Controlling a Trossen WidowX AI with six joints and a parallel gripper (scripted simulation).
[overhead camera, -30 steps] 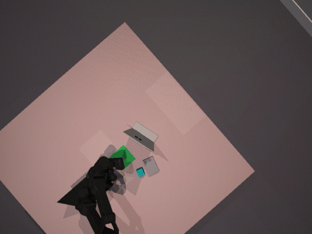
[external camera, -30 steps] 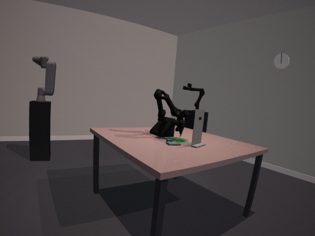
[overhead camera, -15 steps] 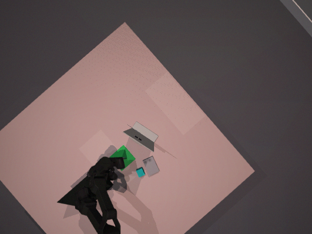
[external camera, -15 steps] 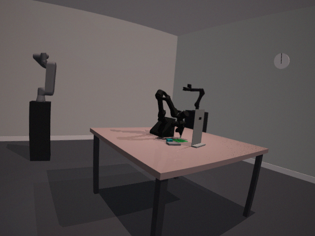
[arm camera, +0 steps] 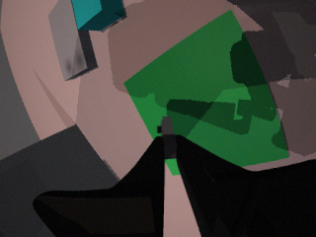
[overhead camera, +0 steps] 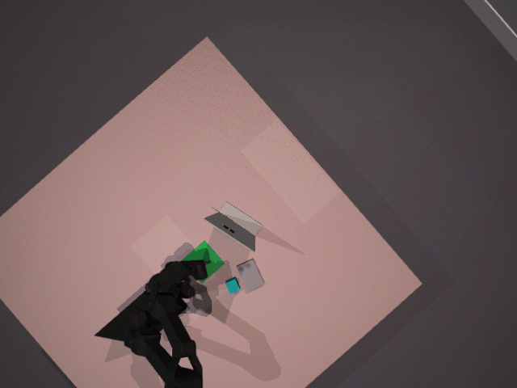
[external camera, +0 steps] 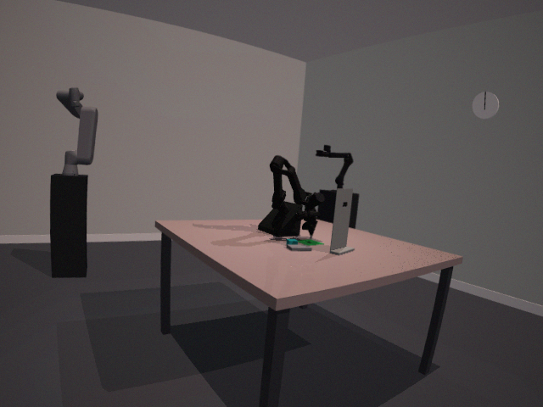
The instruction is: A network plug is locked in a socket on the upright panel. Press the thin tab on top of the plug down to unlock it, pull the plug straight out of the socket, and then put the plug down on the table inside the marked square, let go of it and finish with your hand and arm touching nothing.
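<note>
Now: the green marked square 10 mm behind my gripper tip and 40 mm below it. From my gripper tip the other things lie so: grey network plug right at my gripper tip; teal cube 40 mm ahead, 140 mm to the right, 30 mm below; flat grey slab 120 mm ahead, 150 mm to the right, 30 mm below.
</note>
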